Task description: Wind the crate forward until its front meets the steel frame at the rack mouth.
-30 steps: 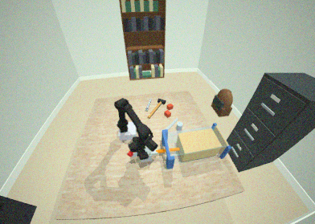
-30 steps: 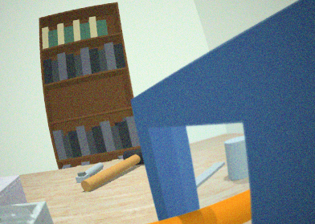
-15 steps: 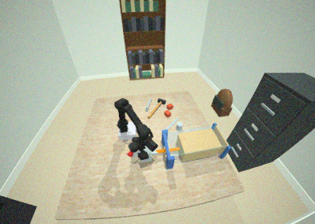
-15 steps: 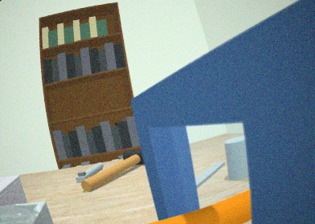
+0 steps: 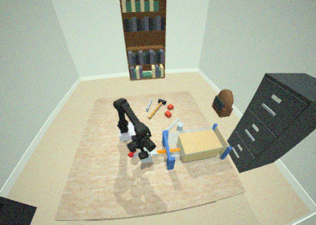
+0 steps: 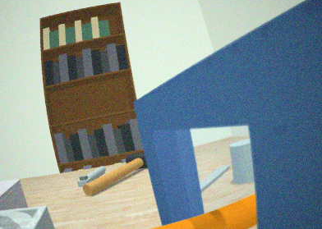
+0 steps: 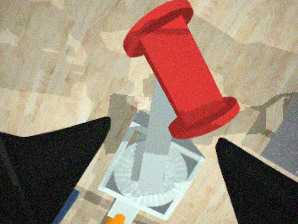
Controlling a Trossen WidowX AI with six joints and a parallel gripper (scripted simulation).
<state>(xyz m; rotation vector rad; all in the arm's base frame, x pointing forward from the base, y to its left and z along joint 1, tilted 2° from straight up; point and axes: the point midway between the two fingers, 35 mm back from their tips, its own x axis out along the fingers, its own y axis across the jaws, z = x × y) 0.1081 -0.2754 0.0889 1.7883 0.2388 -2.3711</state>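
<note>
The red grip lies 4 cm behind my gripper tip, 1 cm to the right of it and 1 cm above it. Also, from my gripper tip: blue frame: 22 cm ahead, 1 cm below; grey winch: 4 cm ahead, 1 cm to the left, 9 cm below; winch handle: 2 cm below.
</note>
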